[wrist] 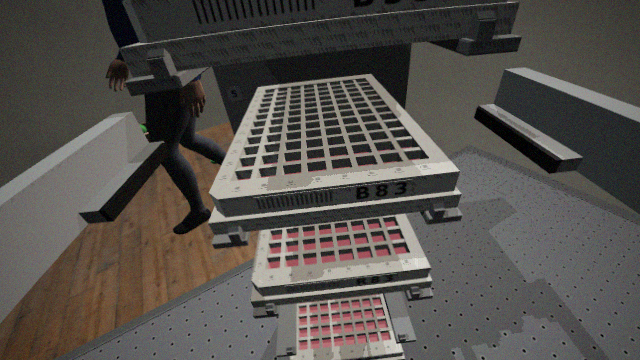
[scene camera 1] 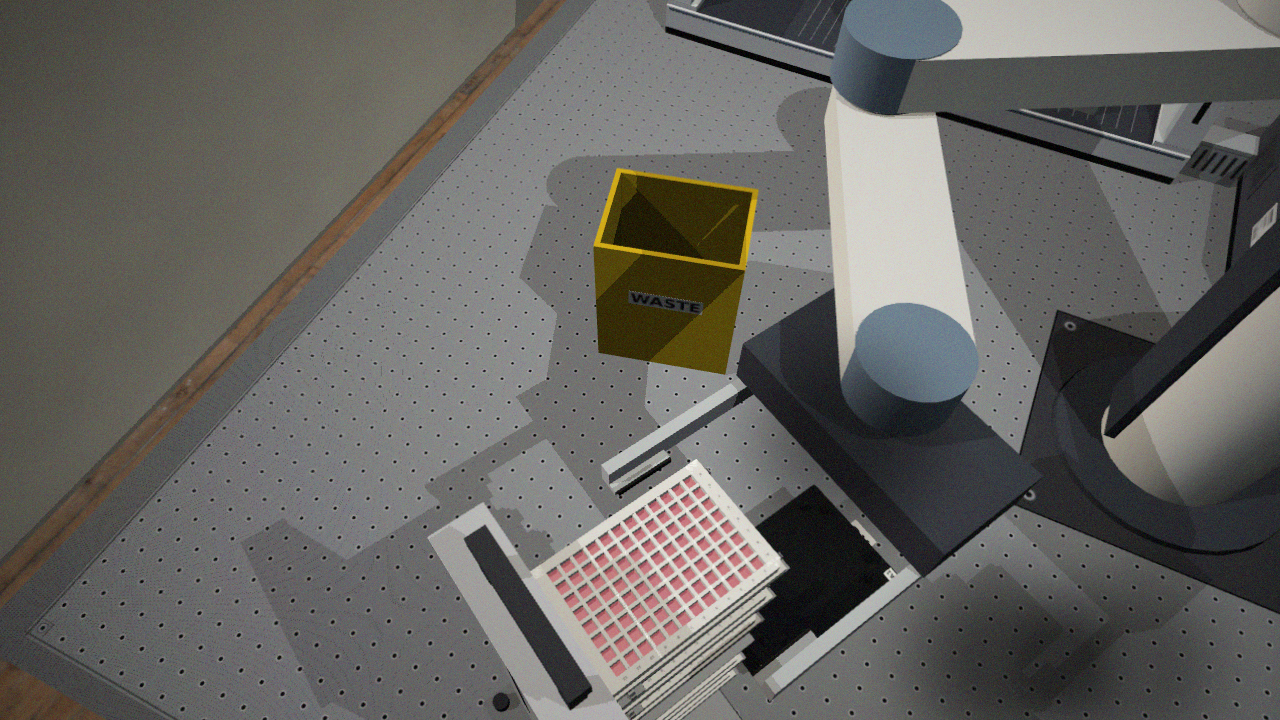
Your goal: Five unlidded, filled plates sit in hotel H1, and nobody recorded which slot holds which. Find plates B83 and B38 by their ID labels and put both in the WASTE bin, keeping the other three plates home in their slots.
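Where they show: gripper, fingertip midpoint: (wrist: 318,111) (scene camera 1: 680,575); arm's base, origin of the base link: (scene camera 1: 1161,453).
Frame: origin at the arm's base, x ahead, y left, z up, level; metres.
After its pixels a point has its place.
Note:
Hotel H1 (scene camera 1: 456,537) @[y 0.566, x 0.518, z 0.444 m] (wrist: 395,67) @[y 0.550, x 0.503, z 0.350 m] holds a stack of white plates with pink-filled wells. In the wrist view, the top plate (wrist: 300,27) @[y 0.466, x 0.387, z 0.392 m] is cut off and its label is only partly visible. Plate B83 (wrist: 330,185) @[y 0.466, x 0.391, z 0.348 m] is below it, its label clearly readable. A lower plate (wrist: 345,275) @[y 0.465, x 0.394, z 0.295 m] has a blurred label resembling R83 or B83, and another plate (wrist: 345,325) @[y 0.486, x 0.405, z 0.184 m] shows beneath. Plate B38 cannot be identified. My gripper (scene camera 1: 693,583) @[y 0.503, x 0.410, z 0.356 m] (wrist: 318,111) @[y 0.503, x 0.410, z 0.356 m] is open and empty, level near plate B83, its fingers wide apart on either side of the stack's front. The yellow WASTE bin (scene camera 1: 666,308) @[y 0.156, x 0.571, z 0.128 m] stands upright.
A black flat pad (scene camera 1: 823,573) @[y 0.344, x 0.310, z 0.073 m] lies in front of the hotel. Grey-framed equipment (scene camera 1: 751,40) @[y -0.450, x 0.699, z 0.046 m] is at the back. The arm's base (scene camera 1: 1190,447) @[y 0.071, x 0.025, z 0.117 m] is at the right. A person (wrist: 182,165) stands beyond the table at the left of the wrist view.

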